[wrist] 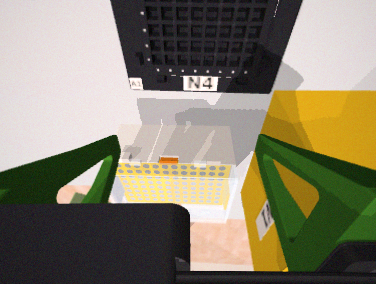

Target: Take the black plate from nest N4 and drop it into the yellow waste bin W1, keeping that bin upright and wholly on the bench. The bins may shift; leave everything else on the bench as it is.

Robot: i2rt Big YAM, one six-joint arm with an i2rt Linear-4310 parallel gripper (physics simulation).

Labels:
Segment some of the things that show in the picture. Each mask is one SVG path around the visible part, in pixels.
The gripper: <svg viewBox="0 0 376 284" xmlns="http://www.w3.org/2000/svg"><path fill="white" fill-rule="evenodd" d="M376 170L306 150L265 134L259 134L255 147L256 158L288 271L191 271L190 213L185 207L174 203L108 203L121 154L117 135L111 135L80 148L0 172L0 284L376 284ZM103 160L90 190L81 203L58 204L57 194L62 187ZM273 159L317 189L319 200L308 218L305 217L285 187Z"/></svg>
A yellow waste bin W1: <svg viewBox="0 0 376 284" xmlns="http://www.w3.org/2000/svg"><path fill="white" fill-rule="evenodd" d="M273 159L285 187L305 217L308 218L319 200L317 189ZM254 150L241 190L254 271L288 271ZM274 90L260 134L265 134L306 150L376 170L376 91Z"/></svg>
A pale translucent box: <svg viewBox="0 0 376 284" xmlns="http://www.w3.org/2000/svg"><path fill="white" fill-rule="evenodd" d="M119 125L115 135L117 135L121 154L109 197L111 203L174 203L185 207L189 211L190 222L226 224L239 181L230 126Z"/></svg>

